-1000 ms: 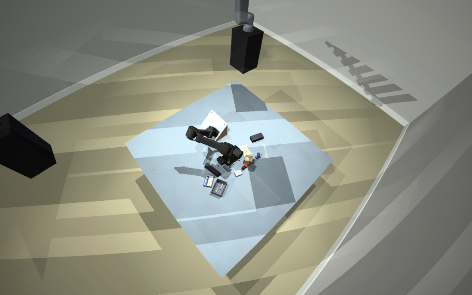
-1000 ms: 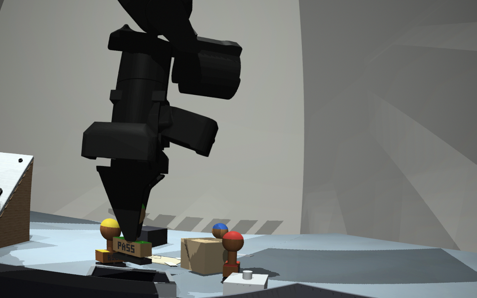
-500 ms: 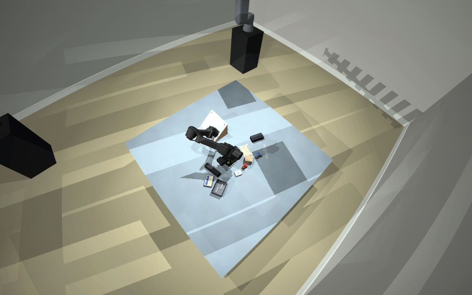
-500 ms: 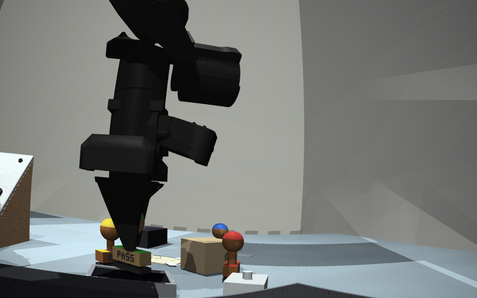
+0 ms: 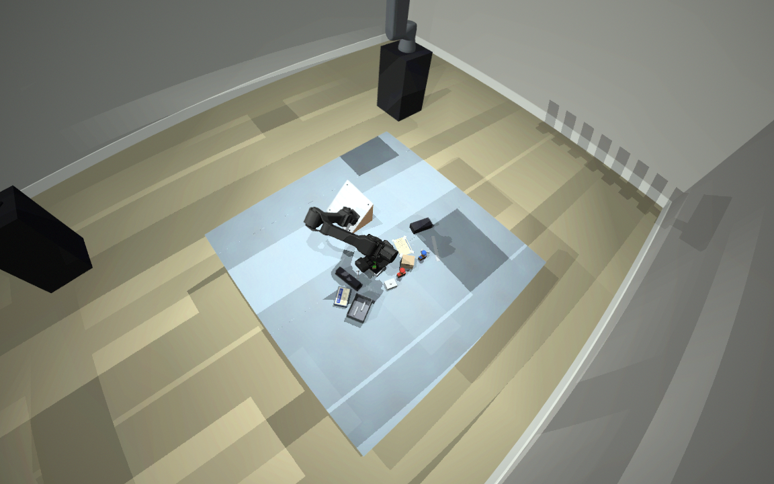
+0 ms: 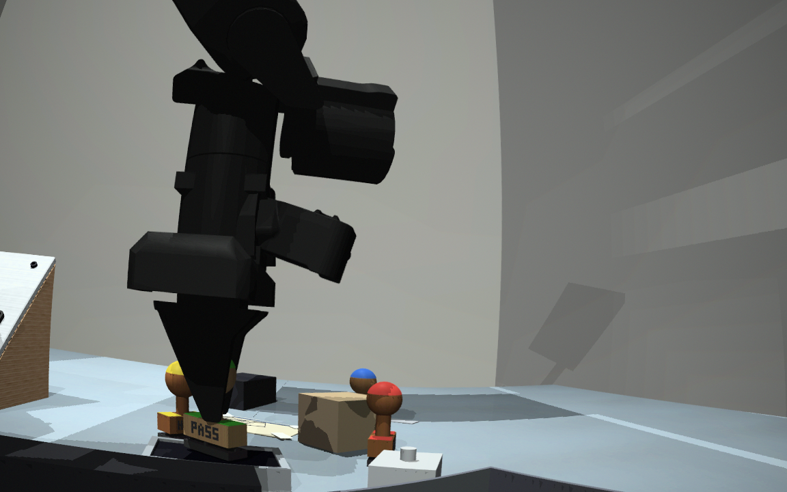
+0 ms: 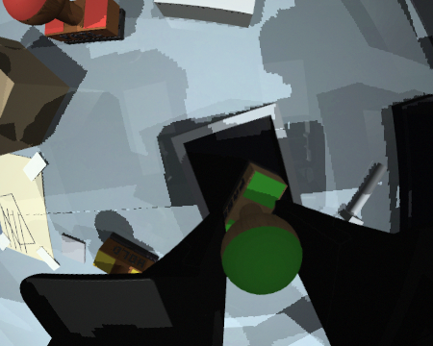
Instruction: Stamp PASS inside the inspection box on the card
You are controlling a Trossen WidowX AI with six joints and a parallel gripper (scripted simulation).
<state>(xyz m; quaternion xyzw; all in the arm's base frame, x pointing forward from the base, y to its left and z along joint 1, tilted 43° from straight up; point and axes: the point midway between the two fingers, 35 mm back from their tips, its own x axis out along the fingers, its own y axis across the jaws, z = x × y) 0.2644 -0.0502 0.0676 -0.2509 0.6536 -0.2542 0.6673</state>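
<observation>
Right now my gripper tip is right at the green-edged stamp. The rest, counted from my gripper tip: grey block: 120 mm ahead, 20 mm below; yellow stamp: 40 mm behind, 90 mm to the left, 20 mm below; dark ink pad: 40 mm below.
</observation>
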